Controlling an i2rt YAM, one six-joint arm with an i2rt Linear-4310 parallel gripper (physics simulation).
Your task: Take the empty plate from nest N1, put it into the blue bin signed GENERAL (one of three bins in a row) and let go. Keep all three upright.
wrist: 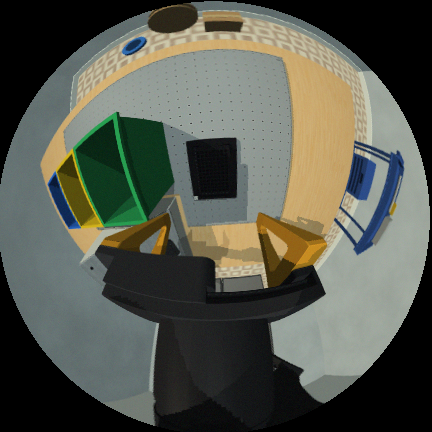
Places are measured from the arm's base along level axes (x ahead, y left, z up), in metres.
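Where they show: gripper, fingertip midpoint: (213, 217).
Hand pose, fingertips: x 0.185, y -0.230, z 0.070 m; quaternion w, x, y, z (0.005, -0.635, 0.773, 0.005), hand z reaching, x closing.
Each offset is from my fingertips to the centre of the thing. Level surfaces: height alone.
A black rectangular plate @(dx -0.003, dy +0.004, dz -0.200 m) (215, 169) with a fine grid of wells lies near the middle of the wrist view, with a small light mark at one corner; its nest cannot be told apart from it, and no N1 label is readable. The blue bin @(dx +0.101, dy +0.431, dz -0.129 m) (63, 204) stands upright at the far left of the row, partly hidden behind the yellow bin @(dx +0.089, dy +0.300, dz -0.129 m) (74, 184). The green bin @(dx +0.076, dy +0.169, dz -0.129 m) (144, 167) is the nearest of the three and also upright. No sign can be read. My gripper (213, 217) is open and empty, above the table on the near side of the plate.
A grey perforated board @(dz -0.219 m) (235, 90) lies on the wooden table @(dz -0.232 m) (320, 110). A grey metal part stands behind the left finger, beside the green bin. Beyond the table are a blue ring-shaped thing (134, 46), a round brown stool, a brown box and a blue cart (382, 200).
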